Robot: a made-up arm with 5 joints.
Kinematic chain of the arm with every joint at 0, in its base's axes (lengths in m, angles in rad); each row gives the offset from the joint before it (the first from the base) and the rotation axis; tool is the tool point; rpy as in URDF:
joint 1: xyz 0 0 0.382 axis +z
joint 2: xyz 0 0 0 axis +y
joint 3: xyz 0.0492 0 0.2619 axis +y
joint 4: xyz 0.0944 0 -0.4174 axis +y
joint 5: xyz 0.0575 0 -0.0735 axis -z
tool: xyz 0 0 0 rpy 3.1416 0 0
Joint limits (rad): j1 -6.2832..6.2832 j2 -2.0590..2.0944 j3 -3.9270..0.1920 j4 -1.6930..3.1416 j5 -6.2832..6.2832
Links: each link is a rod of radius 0.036 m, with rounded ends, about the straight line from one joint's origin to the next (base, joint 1, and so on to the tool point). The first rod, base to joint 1, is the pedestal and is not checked.
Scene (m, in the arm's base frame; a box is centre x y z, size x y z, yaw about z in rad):
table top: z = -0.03
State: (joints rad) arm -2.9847 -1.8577 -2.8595 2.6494 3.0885
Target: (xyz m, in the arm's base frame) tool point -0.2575 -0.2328 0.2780
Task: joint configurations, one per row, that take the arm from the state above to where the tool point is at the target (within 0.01 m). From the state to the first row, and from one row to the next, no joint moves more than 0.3 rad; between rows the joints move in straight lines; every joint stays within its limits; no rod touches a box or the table.
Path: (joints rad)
1: -2.9124 -1.5906 -2.6099 2.6060 3.0885
2: -2.8402 -1.3235 -2.3604 2.5627 3.0885
3: -2.7679 -1.0565 -2.1108 2.5193 3.0885
4: -2.6956 -0.7894 -1.8612 2.4760 3.0885
5: -2.6233 -0.5223 -1.6116 2.4326 3.0885
6: -2.5511 -0.2552 -1.3621 2.3893 3.0885
7: -2.4788 0.0119 -1.1125 2.3459 3.0885
8: -2.4065 0.2790 -0.8629 2.3026 3.0885

